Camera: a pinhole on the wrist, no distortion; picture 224 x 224 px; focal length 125.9 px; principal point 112.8 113.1 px. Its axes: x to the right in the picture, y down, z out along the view. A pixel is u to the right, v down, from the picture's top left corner.
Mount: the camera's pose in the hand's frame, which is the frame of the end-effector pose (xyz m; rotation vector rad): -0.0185 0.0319 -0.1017 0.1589 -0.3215 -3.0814
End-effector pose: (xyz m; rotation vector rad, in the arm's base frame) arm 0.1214 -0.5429 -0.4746 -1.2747 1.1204 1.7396
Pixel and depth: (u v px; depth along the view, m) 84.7 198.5 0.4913
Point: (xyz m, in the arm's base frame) 0.1125 -0.0475 -0.5002
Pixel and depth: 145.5 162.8 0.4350
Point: 0.0915 -0.2104 -0.2725
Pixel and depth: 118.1 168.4 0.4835
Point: 0.0667 -0.1373 -0.3539
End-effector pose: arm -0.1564 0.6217 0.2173 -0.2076 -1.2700 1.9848
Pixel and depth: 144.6 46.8 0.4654
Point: -0.3501 0.2092 0.0113
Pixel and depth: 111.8 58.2 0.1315
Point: -0.1988 0.5641 0.1205
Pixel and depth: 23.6 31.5 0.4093
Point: -0.6425 0.4908 0.0807
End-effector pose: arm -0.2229 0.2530 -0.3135 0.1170 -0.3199 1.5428
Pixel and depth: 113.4 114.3 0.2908
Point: -0.3339 0.1575 -0.1653
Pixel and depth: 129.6 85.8 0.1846
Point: -0.3379 0.1769 -0.2804
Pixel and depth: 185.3 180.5 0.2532
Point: -0.1870 0.0286 -0.2065
